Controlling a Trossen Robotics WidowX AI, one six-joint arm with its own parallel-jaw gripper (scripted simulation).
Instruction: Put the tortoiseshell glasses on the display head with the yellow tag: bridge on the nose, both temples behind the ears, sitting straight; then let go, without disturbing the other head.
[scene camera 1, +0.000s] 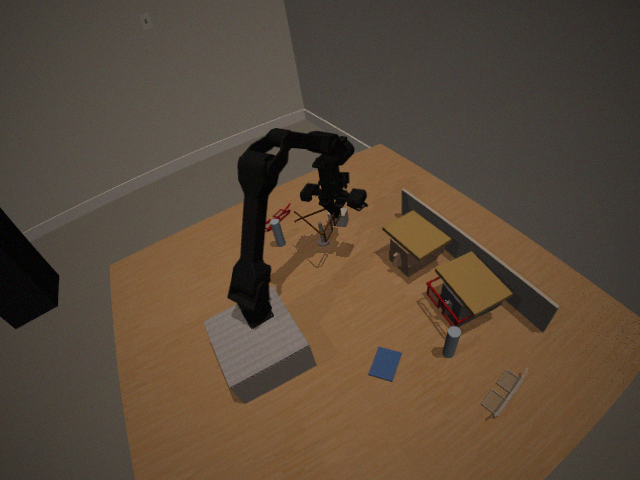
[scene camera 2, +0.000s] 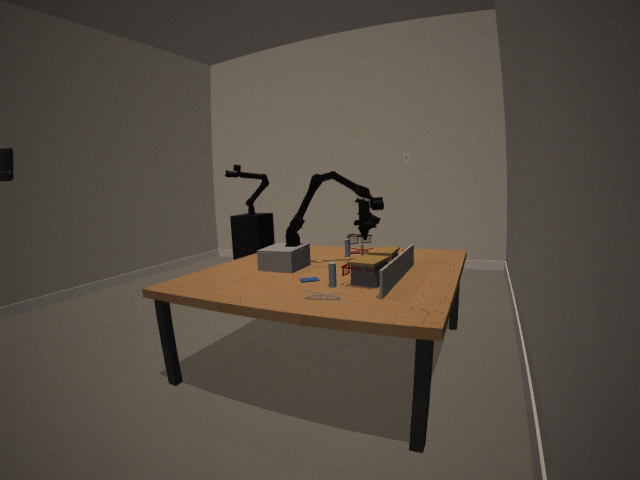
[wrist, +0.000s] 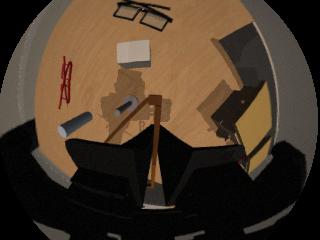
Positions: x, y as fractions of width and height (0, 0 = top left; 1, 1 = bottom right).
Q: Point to a wall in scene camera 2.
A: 0.61, 0.57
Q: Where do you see a wall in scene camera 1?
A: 0.84, 0.64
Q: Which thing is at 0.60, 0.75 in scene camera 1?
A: A blue pad.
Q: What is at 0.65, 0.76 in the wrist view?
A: My gripper.
